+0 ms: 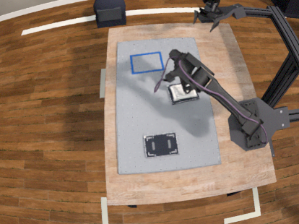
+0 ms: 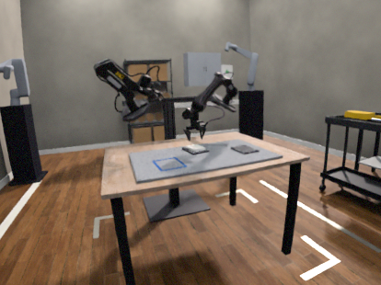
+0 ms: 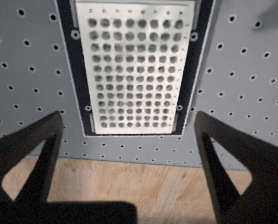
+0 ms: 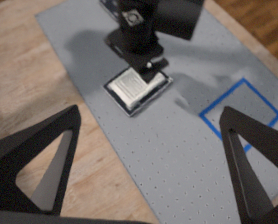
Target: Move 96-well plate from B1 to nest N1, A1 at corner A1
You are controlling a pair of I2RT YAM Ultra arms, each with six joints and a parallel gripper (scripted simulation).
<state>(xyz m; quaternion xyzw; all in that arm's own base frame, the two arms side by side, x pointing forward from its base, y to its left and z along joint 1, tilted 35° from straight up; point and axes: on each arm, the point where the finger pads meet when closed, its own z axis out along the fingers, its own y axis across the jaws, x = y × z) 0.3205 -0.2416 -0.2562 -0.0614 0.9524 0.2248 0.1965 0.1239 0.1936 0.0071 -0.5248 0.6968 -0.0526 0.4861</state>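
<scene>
Now: the 96-well plate 6 cm below my left hand.
</scene>
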